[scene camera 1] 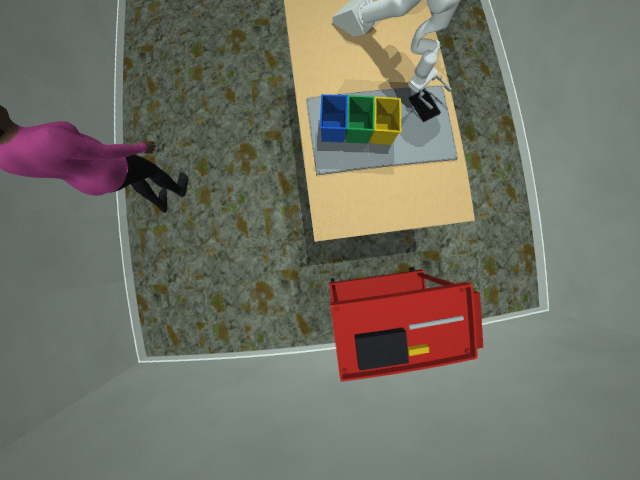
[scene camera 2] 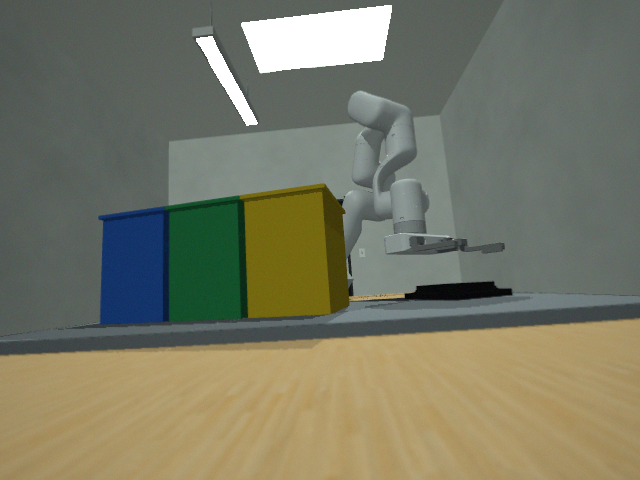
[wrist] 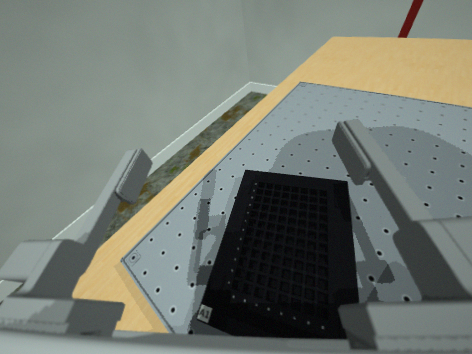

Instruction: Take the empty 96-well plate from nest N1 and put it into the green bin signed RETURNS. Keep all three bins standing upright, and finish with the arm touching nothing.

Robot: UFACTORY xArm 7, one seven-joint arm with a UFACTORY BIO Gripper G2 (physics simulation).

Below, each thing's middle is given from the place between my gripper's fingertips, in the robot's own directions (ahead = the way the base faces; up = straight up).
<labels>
The black 96-well plate (wrist: 284, 267) lies 20 mm behind my hand, 60 mm to the right of it and 80 mm below it. From my hand the other things lie so: black nest (scene camera 2: 505, 291) (20 mm behind, 60 mm to the right, 90 mm below); green bin (scene camera 2: 207, 247) (80 mm ahead, 470 mm to the right); yellow bin (scene camera 2: 296, 265) (100 mm ahead, 340 mm to the right).
</labels>
